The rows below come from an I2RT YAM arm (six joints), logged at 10 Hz.
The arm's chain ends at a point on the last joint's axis. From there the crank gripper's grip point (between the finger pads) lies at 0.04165 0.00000 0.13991 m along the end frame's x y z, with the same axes.
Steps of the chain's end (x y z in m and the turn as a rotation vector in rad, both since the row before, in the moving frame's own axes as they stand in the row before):
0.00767, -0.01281, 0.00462, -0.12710, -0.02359, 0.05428
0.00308, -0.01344, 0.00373, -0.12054, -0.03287, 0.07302
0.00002, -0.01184, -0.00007, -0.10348, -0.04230, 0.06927
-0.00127, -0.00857, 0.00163, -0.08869, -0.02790, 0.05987
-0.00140, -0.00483, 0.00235, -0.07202, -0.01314, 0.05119
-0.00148, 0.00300, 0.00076, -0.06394, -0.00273, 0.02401
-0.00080, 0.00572, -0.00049, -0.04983, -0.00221, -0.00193
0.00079, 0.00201, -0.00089, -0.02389, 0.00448, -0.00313
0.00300, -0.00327, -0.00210, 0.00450, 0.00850, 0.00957
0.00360, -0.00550, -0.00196, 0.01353, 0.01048, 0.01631
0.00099, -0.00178, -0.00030, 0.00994, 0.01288, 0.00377
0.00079, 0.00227, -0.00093, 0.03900, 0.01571, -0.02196
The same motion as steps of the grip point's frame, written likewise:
0.00383, 0.00714, 0.00429, -0.12710, -0.02359, 0.05428
-0.00225, 0.00631, 0.00382, -0.12054, -0.03287, 0.07302
-0.00652, 0.00536, 0.00066, -0.10348, -0.04230, 0.06927
-0.00563, 0.00624, 0.00208, -0.08869, -0.02790, 0.05987
-0.00355, 0.00733, 0.00245, -0.07202, -0.01314, 0.05119
-0.00198, 0.01294, 0.00056, -0.06394, -0.00273, 0.02401
-0.00110, 0.01261, -0.00057, -0.04983, -0.00221, -0.00193
0.00142, 0.00522, -0.00112, -0.02389, 0.00448, -0.00313
0.00419, -0.00349, -0.00246, 0.00450, 0.00850, 0.00957
0.00507, -0.00670, -0.00241, 0.01353, 0.01048, 0.01631
0.00279, -0.00301, -0.00085, 0.00994, 0.01288, 0.00377
0.00291, -0.00411, -0.00173, 0.03900, 0.01571, -0.02196

